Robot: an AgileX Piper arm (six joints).
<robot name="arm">
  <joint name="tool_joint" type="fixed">
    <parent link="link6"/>
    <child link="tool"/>
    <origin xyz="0 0 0" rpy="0 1.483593 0"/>
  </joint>
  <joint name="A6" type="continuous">
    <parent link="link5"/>
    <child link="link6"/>
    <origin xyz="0.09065 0 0.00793" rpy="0 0 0"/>
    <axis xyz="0.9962 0 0.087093"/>
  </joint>
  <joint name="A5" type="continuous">
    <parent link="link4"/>
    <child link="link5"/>
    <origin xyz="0 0 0" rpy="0 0 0"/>
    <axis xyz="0 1 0"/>
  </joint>
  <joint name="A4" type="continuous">
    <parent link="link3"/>
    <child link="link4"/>
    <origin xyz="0.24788 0 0.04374" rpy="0 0 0"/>
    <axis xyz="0.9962 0 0.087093"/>
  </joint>
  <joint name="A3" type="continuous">
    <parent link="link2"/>
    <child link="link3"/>
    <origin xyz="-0.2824 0 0.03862" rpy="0 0 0"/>
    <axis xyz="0 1 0"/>
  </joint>
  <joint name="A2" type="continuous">
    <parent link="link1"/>
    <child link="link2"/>
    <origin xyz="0 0 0" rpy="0 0 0"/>
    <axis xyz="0 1 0"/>
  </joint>
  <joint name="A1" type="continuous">
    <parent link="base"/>
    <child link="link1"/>
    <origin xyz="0 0 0.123" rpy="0 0 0"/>
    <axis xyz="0 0 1"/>
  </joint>
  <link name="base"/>
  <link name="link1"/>
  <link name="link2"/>
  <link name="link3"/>
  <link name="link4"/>
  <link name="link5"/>
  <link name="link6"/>
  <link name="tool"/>
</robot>
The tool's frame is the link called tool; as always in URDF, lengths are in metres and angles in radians. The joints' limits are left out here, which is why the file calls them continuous.
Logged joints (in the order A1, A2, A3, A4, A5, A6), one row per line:
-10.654 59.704 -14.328 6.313 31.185 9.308
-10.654 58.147 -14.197 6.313 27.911 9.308
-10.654 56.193 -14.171 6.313 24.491 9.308
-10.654 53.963 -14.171 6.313 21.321 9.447
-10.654 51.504 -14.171 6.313 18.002 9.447
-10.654 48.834 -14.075 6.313 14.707 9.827
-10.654 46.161 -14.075 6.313 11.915 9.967
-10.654 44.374 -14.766 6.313 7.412 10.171
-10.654 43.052 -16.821 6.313 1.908 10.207
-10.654 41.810 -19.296 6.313 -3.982 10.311
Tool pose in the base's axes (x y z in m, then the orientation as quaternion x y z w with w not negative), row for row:
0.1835 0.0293 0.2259 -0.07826 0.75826 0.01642 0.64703
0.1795 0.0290 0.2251 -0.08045 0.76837 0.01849 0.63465
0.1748 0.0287 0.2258 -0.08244 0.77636 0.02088 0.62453
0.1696 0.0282 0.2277 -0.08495 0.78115 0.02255 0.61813
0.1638 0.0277 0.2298 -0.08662 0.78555 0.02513 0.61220
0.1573 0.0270 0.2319 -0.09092 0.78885 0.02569 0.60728
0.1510 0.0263 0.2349 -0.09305 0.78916 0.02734 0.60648
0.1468 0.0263 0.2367 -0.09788 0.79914 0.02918 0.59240
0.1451 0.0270 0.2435 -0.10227 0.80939 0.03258 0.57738
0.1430 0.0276 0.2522 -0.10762 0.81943 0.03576 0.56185
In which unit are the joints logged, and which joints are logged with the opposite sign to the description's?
The joints are logged in degrees. Opposite sign: A1, A5, A6.
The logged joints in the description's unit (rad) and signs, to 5 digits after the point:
0.18595 1.04203 -0.25007 0.11018 -0.54428 -0.16246
0.18595 1.01486 -0.24778 0.11018 -0.48714 -0.16246
0.18595 0.98075 -0.24733 0.11018 -0.42745 -0.16246
0.18595 0.94183 -0.24733 0.11018 -0.37212 -0.16488
0.18595 0.89891 -0.24733 0.11018 -0.31419 -0.16488
0.18595 0.85231 -0.24566 0.11018 -0.25669 -0.17151
0.18595 0.80566 -0.24566 0.11018 -0.20796 -0.17396
0.18595 0.77447 -0.25772 0.11018 -0.12936 -0.17752
0.18595 0.75140 -0.29358 0.11018 -0.03330 -0.17815
0.18595 0.72972 -0.33678 0.11018 0.06950 -0.17996

